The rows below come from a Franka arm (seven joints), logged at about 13 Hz.
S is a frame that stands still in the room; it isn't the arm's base.
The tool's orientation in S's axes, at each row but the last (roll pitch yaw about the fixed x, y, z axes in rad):
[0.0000 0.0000 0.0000]
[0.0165 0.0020 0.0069]
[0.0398 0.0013 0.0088]
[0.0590 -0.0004 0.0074]
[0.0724 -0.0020 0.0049]
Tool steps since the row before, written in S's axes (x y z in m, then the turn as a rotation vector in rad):
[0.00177 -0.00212 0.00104 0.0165 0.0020 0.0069]
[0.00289 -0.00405 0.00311 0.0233 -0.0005 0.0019]
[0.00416 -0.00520 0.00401 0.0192 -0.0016 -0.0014]
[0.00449 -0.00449 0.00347 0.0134 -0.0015 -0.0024]
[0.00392 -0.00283 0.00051 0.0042 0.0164 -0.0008]
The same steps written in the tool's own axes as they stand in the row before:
[0.00177 -0.00212 0.00104 0.0165 0.0020 0.0069]
[0.00286 -0.00402 0.00318 0.0233 -0.0006 0.0020]
[0.00411 -0.00507 0.00422 0.0192 -0.0018 -0.0013]
[0.00446 -0.00431 0.00373 0.0134 -0.0017 -0.0023]
[0.00391 -0.00281 0.00071 0.0043 0.0163 -0.0020]

